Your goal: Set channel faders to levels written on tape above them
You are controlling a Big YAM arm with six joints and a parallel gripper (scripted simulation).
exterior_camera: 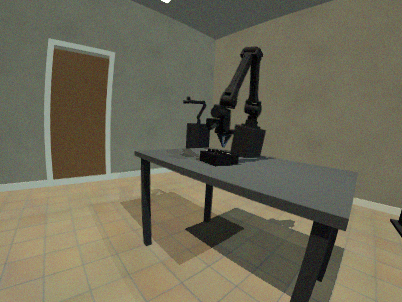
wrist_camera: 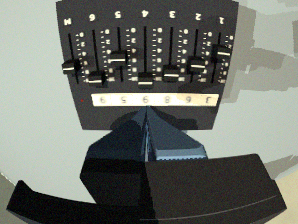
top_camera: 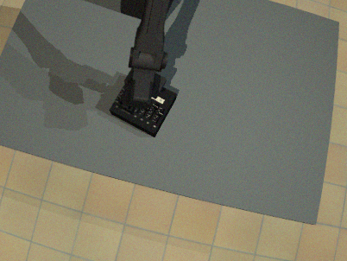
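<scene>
My hand is 3 cm above the fader cap 4, 2 cm short of it and 1 cm to the left of it. From my hand the other things lie so: fader cap 1: 8 cm to the right, 3 cm below, 2 cm ahead; master fader cap: 6 cm ahead, 5 cm to the left, 3 cm below; fader cap 5: 5 cm ahead, 3 cm below, 1 cm to the left.
</scene>
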